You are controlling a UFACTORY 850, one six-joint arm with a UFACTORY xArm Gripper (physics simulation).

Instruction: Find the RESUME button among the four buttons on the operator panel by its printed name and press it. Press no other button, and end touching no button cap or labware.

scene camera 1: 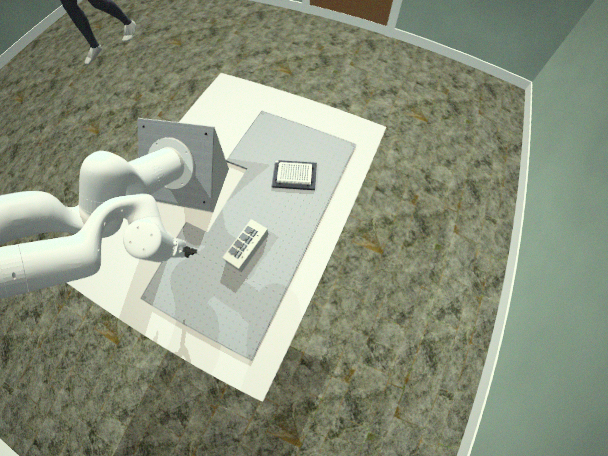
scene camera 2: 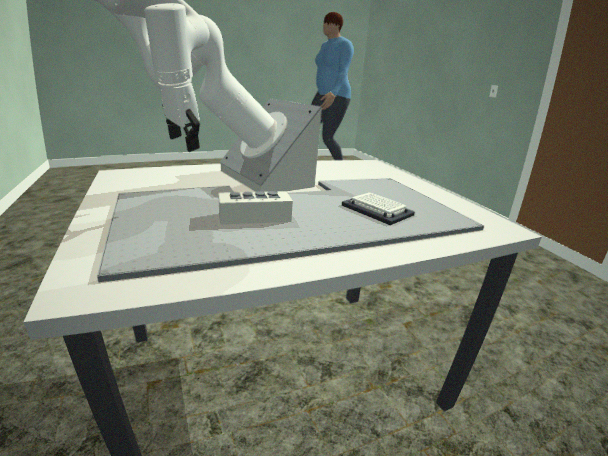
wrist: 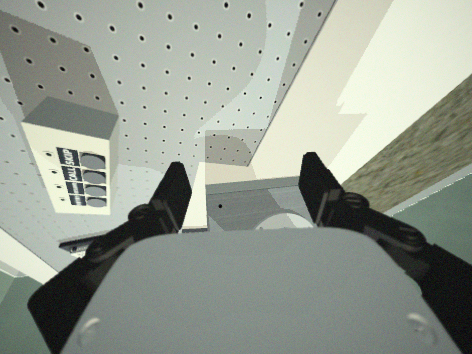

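The cream operator panel (scene camera 1: 255,244) (scene camera 2: 255,211) (wrist: 44,137) stands on the grey perforated board, with four round grey button caps in a row. In the wrist view, the cap beside the SKIP label (wrist: 93,161) is at the end away from the labware, and the cap beside the CALL label (wrist: 94,176) follows it. The two labels toward the labware are too small to read, so I cannot tell which cap is RESUME. My gripper (scene camera 1: 190,251) (scene camera 2: 183,141) (wrist: 242,173) is open and empty. It hangs high above the table, to one side of the panel, touching nothing.
A white well plate (scene camera 1: 295,172) (scene camera 2: 380,204) sits in a black holder on the board (scene camera 1: 230,327) (scene camera 2: 165,250), apart from the panel. The arm's grey mounting bracket (scene camera 1: 220,175) (scene camera 2: 300,150) stands behind the board. A person (scene camera 2: 334,70) stands beyond the table.
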